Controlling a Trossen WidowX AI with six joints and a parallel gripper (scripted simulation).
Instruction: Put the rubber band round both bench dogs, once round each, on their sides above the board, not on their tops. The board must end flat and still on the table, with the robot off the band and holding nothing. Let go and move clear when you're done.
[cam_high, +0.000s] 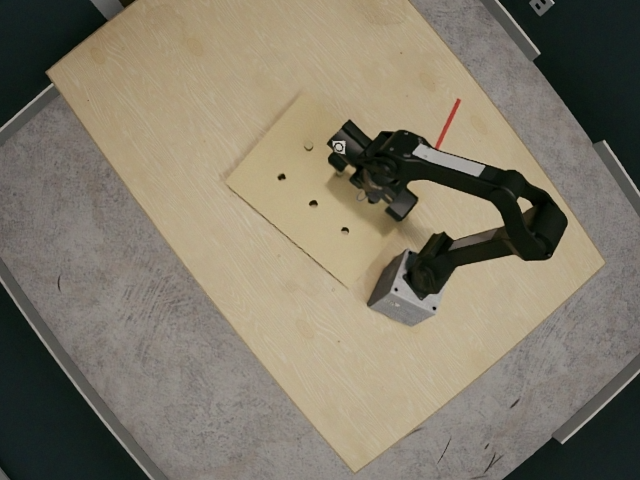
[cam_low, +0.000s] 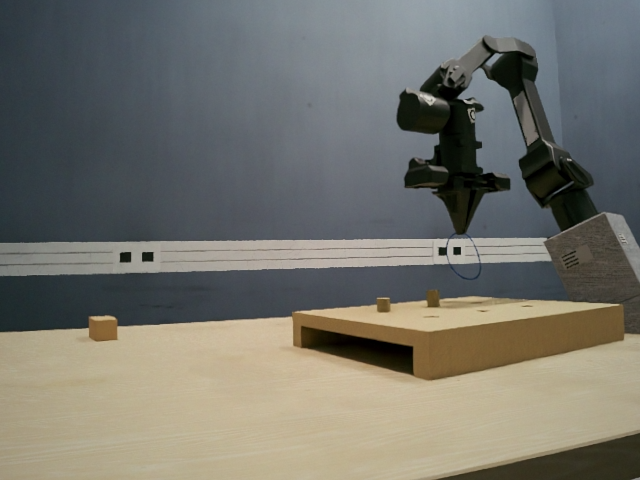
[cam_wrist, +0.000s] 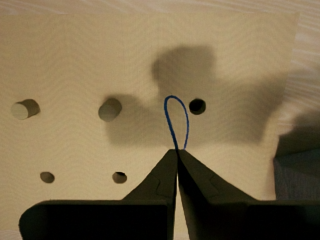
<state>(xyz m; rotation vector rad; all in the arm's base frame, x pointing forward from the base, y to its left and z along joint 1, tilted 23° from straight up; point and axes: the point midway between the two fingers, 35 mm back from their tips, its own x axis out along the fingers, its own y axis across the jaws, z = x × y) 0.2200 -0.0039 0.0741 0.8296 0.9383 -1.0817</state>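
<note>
My hand is 50 mm short of the wooden board, 60 mm to the right of it and 160 mm above it. The rest, counted from my hand: red strip 290 mm to the right, 190 mm below; small wooden cube 550 mm ahead, 250 mm to the right, 180 mm below.
</note>
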